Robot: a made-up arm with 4 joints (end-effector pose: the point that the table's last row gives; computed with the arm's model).
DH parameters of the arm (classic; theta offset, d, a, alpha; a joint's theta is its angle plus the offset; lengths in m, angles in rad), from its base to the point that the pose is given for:
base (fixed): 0 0 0 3.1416
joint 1: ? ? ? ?
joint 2: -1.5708 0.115 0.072 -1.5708
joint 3: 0 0.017 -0.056 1.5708
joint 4: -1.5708 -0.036 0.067 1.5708
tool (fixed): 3.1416 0.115 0 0
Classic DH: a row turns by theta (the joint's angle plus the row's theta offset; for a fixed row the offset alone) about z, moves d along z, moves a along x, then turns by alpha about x.
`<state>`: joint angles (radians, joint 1 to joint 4).
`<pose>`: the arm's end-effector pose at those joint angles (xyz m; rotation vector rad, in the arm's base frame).
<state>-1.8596 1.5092 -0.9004 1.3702</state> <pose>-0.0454 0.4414 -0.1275 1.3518 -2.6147 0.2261</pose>
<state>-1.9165 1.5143 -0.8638 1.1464</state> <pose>-0.0851 0.4118 -0.1323 1.3655 -2.3755 0.3742</pose>
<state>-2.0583 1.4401 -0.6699 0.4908</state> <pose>-0.1489 0.2993 -0.1079 1.2986 -1.6422 0.9664</pose>
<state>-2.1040 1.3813 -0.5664 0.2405</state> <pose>-0.1501 0.2606 -0.0802 1.2013 -1.3529 1.2302</pose>
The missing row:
joint 1: 0 0.013 0.351 -1.5708
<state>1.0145 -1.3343 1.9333 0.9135</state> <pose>-0.0285 -0.3257 0.0837 1.0737 -0.2012 -2.6765</pose>
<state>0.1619 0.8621 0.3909 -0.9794</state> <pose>0.2926 -0.1984 0.1118 0.2445 0.0960 0.1504</pose>
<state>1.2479 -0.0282 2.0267 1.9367</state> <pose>0.0067 -0.2973 -0.0298 -0.3707 1.7828 2.1425</pose>
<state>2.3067 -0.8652 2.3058 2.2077</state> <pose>-0.2864 -0.1822 0.0135 0.4845 0.2912 1.4685</pose>
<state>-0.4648 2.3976 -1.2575 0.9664</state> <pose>0.4602 0.1850 -0.0282 -0.7746 -2.7757 -1.2434</pose>
